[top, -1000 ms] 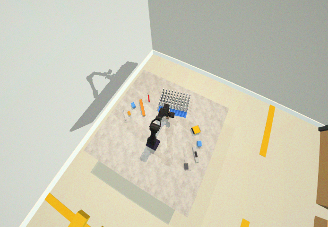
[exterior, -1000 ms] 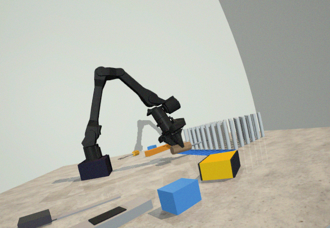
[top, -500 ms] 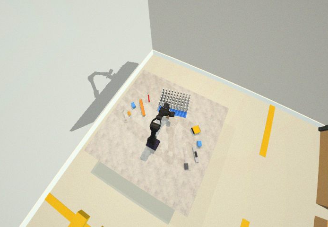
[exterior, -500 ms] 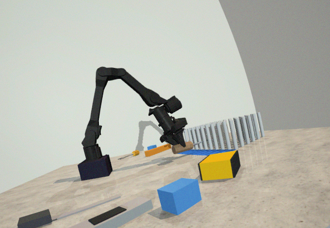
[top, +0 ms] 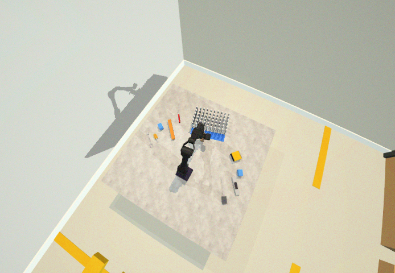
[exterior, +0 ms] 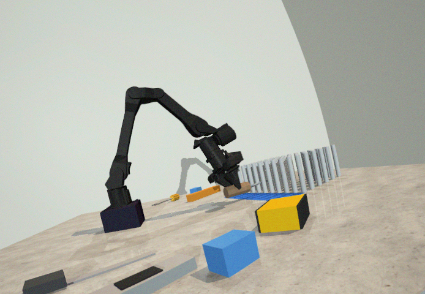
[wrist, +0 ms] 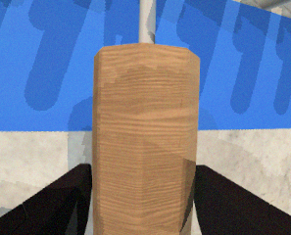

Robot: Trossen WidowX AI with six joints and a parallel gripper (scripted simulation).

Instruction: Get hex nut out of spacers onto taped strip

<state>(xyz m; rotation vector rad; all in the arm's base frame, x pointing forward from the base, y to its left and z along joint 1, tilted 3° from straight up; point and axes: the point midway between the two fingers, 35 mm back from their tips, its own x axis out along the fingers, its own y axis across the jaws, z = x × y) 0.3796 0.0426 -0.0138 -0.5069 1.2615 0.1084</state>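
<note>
The blue taped strip lies 60 mm ahead of my gripper tip, 30 mm below it and 20 mm to the right of it. Also, from my gripper tip: orange bar 330 mm to the left, 110 mm behind, 20 mm below; then wooden-handled tool 100 mm ahead, 40 mm to the left; then yellow-and-black box 370 mm to the right, 20 mm ahead, 10 mm below.
</note>
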